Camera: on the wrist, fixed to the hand. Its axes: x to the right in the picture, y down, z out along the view.
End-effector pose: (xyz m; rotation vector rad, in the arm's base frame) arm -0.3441 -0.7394 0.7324 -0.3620 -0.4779 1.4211
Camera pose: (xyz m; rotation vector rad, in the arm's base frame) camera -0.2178 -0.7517 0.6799 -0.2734 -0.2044 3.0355
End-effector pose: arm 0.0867 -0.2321 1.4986 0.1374 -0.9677 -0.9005
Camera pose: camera 0.1192 -0.3099 1.3903 -0.5130 -1.1255 0.6422
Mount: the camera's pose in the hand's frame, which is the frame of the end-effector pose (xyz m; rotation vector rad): -0.0071 -0.0820 -0.1099 0.2552 -0.3200 1.5436
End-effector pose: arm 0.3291 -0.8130 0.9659 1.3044 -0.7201 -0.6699
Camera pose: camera 0.4084 -0.7528 0.8714 0.5140 -1.7817 0.5127
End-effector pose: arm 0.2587 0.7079 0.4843 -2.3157 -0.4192 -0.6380
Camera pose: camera 0.1794 0.6891 0.5948 -1.7731 1.0378 0.5188
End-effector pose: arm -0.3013 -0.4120 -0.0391 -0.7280 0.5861 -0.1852
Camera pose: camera -0.3659 -0.5329 -0.0462 0.0864 0.6562 1.2422
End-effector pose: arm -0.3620 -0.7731 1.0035 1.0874 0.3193 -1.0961
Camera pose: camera -0.4031 -0.6807 0.9106 0.9674 -0.8502 0.1234
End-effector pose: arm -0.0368 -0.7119 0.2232 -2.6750 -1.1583 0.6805
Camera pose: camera -0.0440 -0.6556 0.3482 2.5690 -1.0999 -1.1558
